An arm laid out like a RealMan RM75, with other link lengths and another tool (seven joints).
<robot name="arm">
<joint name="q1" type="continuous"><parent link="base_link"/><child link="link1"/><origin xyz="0 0 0.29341" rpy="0 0 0"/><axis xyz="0 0 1"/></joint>
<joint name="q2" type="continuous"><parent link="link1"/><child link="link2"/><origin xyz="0 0 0" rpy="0 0 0"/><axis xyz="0 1 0"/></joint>
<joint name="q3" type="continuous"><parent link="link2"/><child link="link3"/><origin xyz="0 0 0.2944" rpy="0 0 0"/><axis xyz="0 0 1"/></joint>
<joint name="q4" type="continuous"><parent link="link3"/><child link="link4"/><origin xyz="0 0 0" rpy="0 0 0"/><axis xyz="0 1 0"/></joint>
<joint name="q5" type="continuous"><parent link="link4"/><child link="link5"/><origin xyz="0 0 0.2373" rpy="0 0 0"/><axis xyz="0 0 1"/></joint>
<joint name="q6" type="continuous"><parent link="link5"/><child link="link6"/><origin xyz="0 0 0" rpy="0 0 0"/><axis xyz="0 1 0"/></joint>
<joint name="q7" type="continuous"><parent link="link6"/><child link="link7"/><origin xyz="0 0 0.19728" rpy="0 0 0"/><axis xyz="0 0 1"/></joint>
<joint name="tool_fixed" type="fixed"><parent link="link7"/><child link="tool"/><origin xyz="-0.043 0.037 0.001" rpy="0 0.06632 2.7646"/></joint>
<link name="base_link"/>
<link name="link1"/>
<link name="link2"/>
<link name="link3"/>
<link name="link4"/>
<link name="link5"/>
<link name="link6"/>
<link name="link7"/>
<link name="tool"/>
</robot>
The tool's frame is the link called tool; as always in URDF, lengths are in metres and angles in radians. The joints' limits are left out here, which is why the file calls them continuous.
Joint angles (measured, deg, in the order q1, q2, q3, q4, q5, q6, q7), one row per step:
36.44 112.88 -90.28 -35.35 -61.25 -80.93 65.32
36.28 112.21 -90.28 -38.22 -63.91 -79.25 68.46
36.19 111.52 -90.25 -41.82 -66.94 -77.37 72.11
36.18 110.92 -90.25 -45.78 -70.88 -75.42 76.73
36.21 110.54 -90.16 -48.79 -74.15 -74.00 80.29
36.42 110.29 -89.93 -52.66 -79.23 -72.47 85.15
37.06 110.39 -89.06 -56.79 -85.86 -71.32 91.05
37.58 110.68 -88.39 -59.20 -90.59 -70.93 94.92
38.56 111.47 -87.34 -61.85 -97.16 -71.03 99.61
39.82 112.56 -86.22 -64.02 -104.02 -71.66 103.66
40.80 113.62 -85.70 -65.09 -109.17 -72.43 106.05
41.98 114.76 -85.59 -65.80 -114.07 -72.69 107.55
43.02 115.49 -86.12 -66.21 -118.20 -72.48 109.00
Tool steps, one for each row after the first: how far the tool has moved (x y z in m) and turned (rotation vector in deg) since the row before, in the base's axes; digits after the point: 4 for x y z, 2 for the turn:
-0.0023 0.0041 0.0004 -0.25 -2.66 -0.12
-0.0050 0.0047 0.0011 0.07 -2.84 0.10
-0.0056 0.0045 -0.0003 -0.10 -3.45 -0.18
-0.0042 0.0036 -0.0004 0.22 -2.70 -0.17
-0.0054 0.0040 -0.0023 0.37 -3.90 -0.12
-0.0073 0.0059 -0.0026 0.79 -4.44 -0.34
-0.0039 0.0038 -0.0026 0.61 -3.02 -0.40
-0.0049 0.0044 -0.0052 0.76 -4.01 -0.39
-0.0041 0.0041 -0.0065 0.86 -4.20 -0.09
-0.0008 0.0012 -0.0077 0.30 -3.40 0.07
-0.0013 0.0015 -0.0094 0.63 -3.39 0.85
0.0003 0.0021 -0.0085 0.78 -3.23 0.68

